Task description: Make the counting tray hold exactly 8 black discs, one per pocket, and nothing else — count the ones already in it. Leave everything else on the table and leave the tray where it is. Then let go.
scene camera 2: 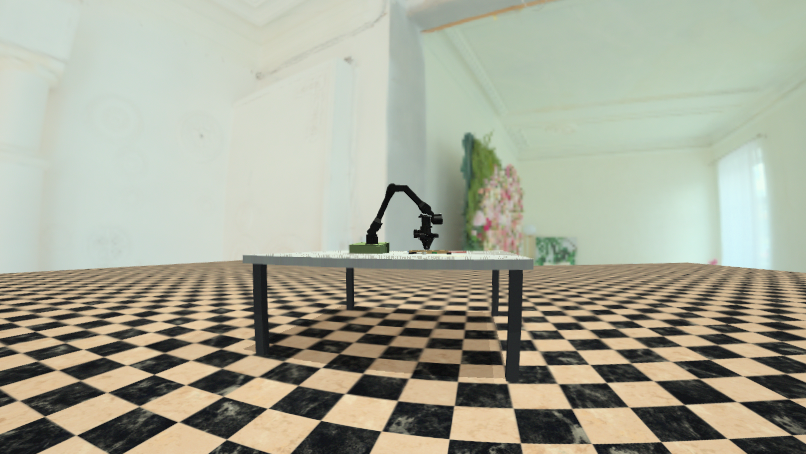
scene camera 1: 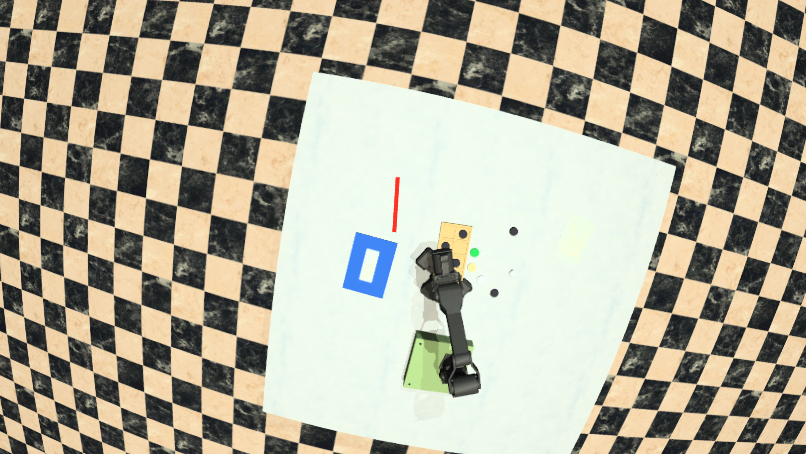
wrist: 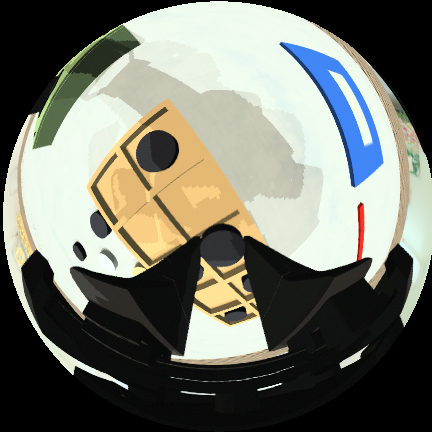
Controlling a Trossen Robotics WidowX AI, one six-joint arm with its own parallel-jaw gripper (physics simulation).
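The tan counting tray [scene camera 1: 463,248] [wrist: 190,175] lies flat, partly hidden by the arm in scene camera 1. In the wrist view, black discs sit in its pockets: one at the near end [wrist: 157,151], one partly behind the left finger [wrist: 199,272], one beside the right finger [wrist: 247,283] and one at the far end [wrist: 236,314]. My gripper [scene camera 2: 426,248] [wrist: 221,241] is shut on another black disc [wrist: 222,248], low over the tray; whether that disc touches the tray is unclear. Loose black discs [scene camera 1: 513,231] [scene camera 1: 494,292] [wrist: 100,224] [wrist: 79,251] lie on the table.
Beside the tray lie a green disc [scene camera 1: 474,252], a yellow disc [scene camera 1: 471,267] and a white disc [scene camera 1: 481,279] [wrist: 108,260]. A small pale block [scene camera 1: 511,272] lies farther right. A blue frame [scene camera 1: 350,265] [wrist: 350,120] and red bar [scene camera 1: 395,204] [wrist: 360,230] lie on the other side.
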